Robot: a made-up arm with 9 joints. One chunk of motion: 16 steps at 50 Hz.
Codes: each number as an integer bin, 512 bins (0 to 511) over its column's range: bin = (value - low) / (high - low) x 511, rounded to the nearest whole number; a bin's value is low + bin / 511 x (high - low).
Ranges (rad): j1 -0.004..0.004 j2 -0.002..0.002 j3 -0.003..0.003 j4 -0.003..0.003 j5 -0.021..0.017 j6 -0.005..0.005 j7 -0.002..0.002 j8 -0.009..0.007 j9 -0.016..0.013
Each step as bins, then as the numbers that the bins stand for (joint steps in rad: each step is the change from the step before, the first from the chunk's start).
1 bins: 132 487 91 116 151 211 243 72 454
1 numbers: -0.00193 0.00181 -0.00193 -0.00164 -0.00977 -0.00087 -0.00010 -0.00675 0.00977
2 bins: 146 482 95 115 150 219 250 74 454
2 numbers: -0.00171 0.00177 -0.00188 -0.00165 -0.00985 -0.00071 -0.00004 -0.00668 0.00977
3 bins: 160 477 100 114 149 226 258 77 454
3 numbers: -0.00150 0.00173 -0.00183 -0.00166 -0.00992 -0.00058 0.00002 -0.00659 0.00977
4 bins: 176 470 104 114 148 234 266 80 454
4 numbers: -0.00124 0.00168 -0.00178 -0.00166 -0.00999 -0.00042 0.00008 -0.00650 0.00977
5 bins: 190 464 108 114 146 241 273 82 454
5 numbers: -0.00103 0.00163 -0.00173 -0.00166 -0.01014 -0.00028 0.00014 -0.00643 0.00977
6 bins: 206 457 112 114 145 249 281 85 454
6 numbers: -0.00077 0.00158 -0.00168 -0.00166 -0.01022 -0.00013 0.00020 -0.00634 0.00977
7 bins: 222 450 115 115 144 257 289 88 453
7 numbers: -0.00052 0.00152 -0.00165 -0.00165 -0.01029 0.00003 0.00026 -0.00624 0.00971
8 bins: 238 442 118 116 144 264 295 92 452
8 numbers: -0.00027 0.00146 -0.00161 -0.00164 -0.01029 0.00017 0.00031 -0.00612 0.00965
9 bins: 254 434 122 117 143 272 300 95 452
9 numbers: -0.00002 0.00140 -0.00157 -0.00163 -0.01037 0.00032 0.00035 -0.00603 0.00965
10 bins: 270 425 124 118 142 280 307 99 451
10 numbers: 0.00023 0.00133 -0.00154 -0.00161 -0.01044 0.00048 0.00040 -0.00590 0.00959
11 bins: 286 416 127 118 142 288 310 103 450
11 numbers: 0.00048 0.00126 -0.00151 -0.00161 -0.01044 0.00064 0.00043 -0.00577 0.00954
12 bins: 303 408 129 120 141 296 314 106 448
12 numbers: 0.00074 0.00119 -0.00149 -0.00159 -0.01051 0.00079 0.00046 -0.00568 0.00942
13 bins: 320 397 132 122 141 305 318 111 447
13 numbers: 0.00101 0.00111 -0.00145 -0.00157 -0.01051 0.00097 0.00049 -0.00552 0.00937
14 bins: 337 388 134 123 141 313 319 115 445
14 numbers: 0.00128 0.00104 -0.00143 -0.00156 -0.01051 0.00113 0.00050 -0.00540 0.00925
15 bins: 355 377 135 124 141 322 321 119 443
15 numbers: 0.00156 0.00095 -0.00141 -0.00154 -0.01051 0.00130 0.00051 -0.00527 0.00914
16 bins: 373 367 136 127 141 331 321 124 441
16 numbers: 0.00184 0.00087 -0.00140 -0.00151 -0.01051 0.00148 0.00051 -0.00512 0.00903
